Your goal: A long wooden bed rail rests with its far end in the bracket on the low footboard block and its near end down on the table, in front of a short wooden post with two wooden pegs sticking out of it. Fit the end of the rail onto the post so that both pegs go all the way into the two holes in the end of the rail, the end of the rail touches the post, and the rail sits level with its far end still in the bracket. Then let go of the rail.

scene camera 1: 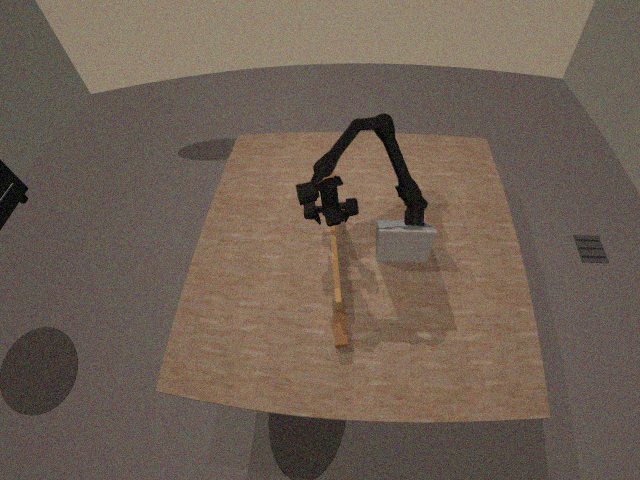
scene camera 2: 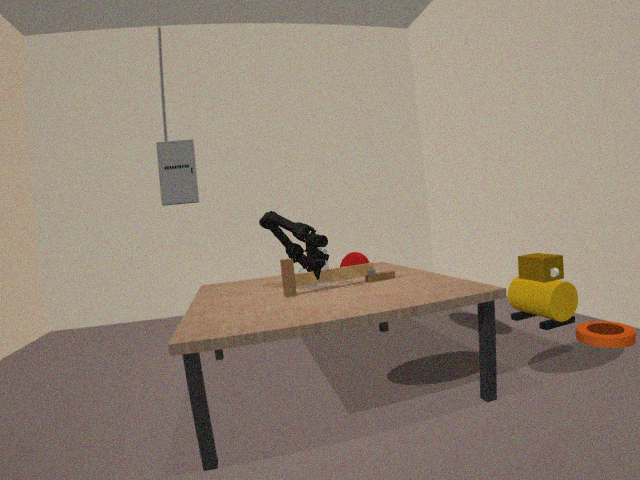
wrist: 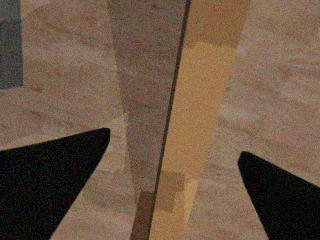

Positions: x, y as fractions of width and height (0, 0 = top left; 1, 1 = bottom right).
Labels:
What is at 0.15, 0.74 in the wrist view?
My gripper.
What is my gripper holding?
Nothing.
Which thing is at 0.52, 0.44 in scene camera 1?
My gripper.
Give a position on a wooden rail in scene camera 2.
0.48, 0.58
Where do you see a wooden rail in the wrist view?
0.65, 0.18

